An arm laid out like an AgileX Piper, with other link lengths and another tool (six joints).
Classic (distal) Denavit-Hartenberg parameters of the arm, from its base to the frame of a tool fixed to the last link. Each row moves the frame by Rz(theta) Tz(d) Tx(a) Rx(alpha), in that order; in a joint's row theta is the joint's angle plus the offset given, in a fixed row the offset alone. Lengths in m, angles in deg.
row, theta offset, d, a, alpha
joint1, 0, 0.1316, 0, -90
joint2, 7.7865, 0, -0.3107, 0
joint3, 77.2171, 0, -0.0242, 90
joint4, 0, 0.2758, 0, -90
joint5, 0, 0, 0, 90
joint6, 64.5, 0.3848, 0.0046, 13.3
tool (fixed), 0, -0.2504, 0, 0
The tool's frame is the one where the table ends.
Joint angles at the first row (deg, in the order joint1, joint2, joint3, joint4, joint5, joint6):
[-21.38, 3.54, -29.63, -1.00, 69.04, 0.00]
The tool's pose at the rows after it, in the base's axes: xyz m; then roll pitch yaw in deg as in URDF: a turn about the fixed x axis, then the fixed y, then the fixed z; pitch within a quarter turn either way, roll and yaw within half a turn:
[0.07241 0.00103 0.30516 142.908 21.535 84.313]
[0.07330 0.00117 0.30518 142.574 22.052 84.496]
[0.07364 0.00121 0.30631 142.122 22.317 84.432]
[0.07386 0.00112 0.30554 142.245 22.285 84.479]
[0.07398 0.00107 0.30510 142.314 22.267 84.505]
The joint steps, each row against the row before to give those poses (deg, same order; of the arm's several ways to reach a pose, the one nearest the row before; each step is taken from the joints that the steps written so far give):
[0.00, 0.00, 1.65, -0.06, -3.22, -0.48]
[-0.01, 0.00, 0.22, 0.00, -0.67, -0.50]
[0.01, 0.00, 0.00, 0.00, -0.48, -0.17]
[0.00, 0.00, 0.12, 0.00, 0.00, 0.00]
[0.00, 0.00, 0.06, 0.00, 0.00, 0.01]

